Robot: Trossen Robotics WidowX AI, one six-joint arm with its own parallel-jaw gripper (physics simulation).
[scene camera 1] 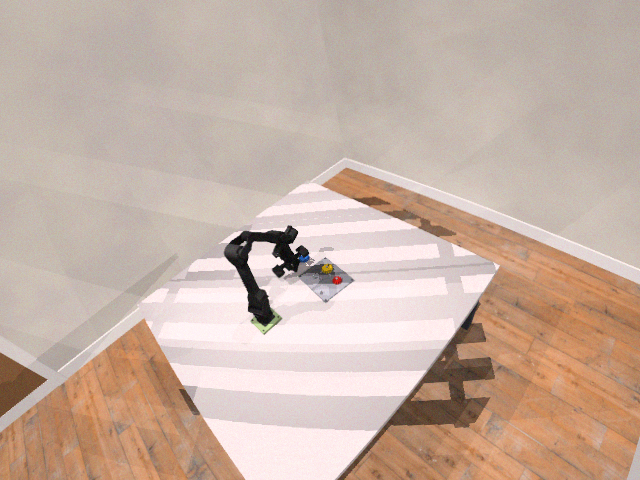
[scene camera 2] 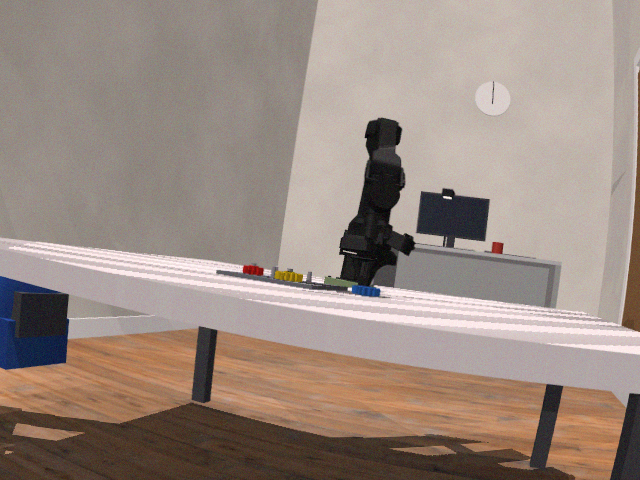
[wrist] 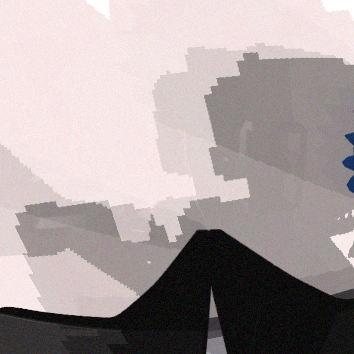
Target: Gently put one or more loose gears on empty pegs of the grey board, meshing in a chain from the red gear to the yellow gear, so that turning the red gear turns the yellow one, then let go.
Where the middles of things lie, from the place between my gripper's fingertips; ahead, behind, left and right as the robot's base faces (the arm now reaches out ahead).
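My hand relative to the grey board (scene camera 1: 329, 289): 15 cm to the left of it, 4 cm short of it.
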